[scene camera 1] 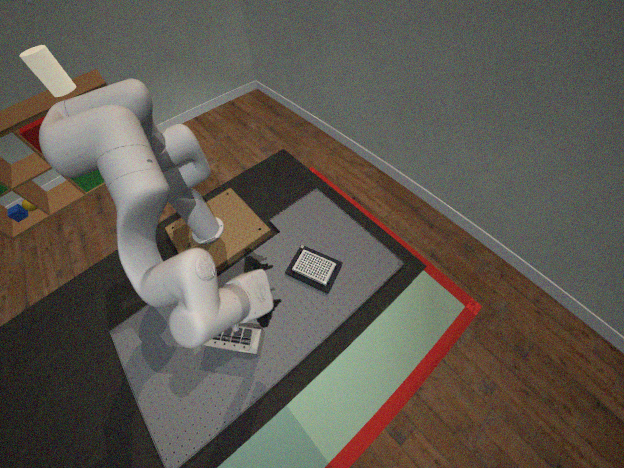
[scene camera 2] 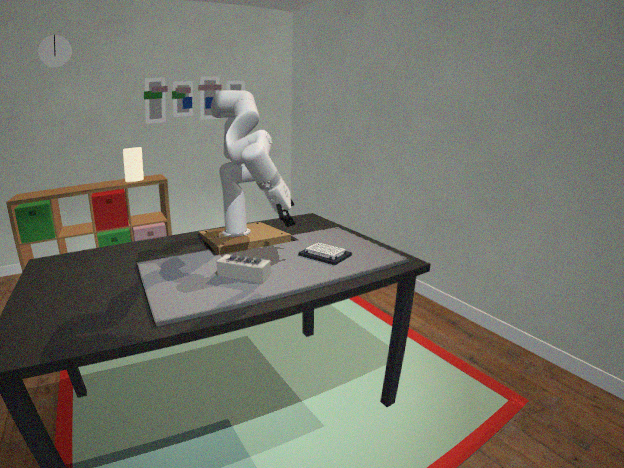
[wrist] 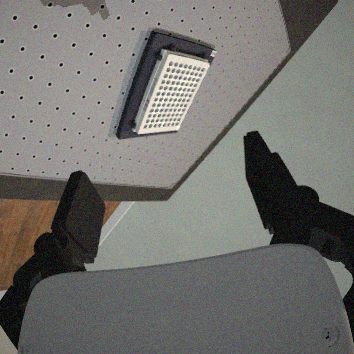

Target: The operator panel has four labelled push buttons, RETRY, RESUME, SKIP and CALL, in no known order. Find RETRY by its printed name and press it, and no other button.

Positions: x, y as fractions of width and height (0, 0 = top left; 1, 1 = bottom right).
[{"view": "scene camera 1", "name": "my gripper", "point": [0.44, 0.61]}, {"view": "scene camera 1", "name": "white well plate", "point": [0.51, 0.58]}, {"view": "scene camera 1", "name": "white operator panel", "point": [0.41, 0.74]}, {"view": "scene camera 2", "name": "white operator panel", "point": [0.42, 0.58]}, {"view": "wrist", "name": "my gripper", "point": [0.47, 0.48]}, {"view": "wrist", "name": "white well plate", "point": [0.50, 0.22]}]
